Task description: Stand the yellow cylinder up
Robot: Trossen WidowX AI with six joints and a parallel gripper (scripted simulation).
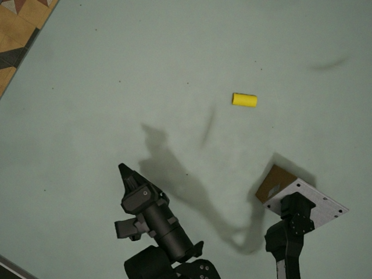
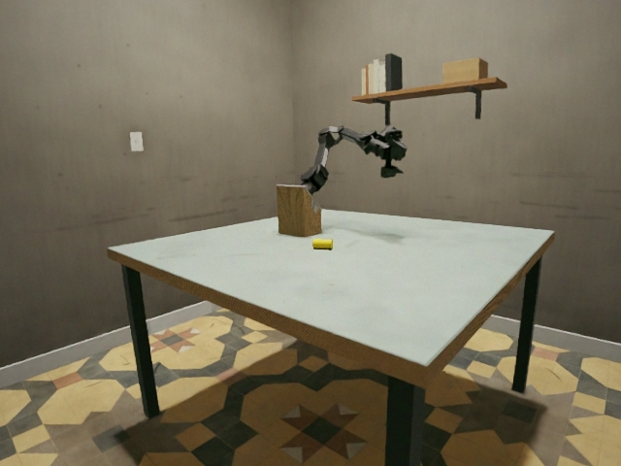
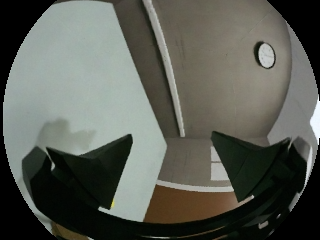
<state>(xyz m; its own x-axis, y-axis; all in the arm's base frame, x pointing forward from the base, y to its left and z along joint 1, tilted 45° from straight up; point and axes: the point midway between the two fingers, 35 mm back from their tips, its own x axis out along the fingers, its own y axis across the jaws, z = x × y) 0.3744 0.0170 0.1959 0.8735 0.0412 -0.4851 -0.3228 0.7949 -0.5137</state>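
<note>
Now: the yellow tall cylinder 120 mm behind my hand, 300 mm to the right of it and 290 mm below it.
</note>
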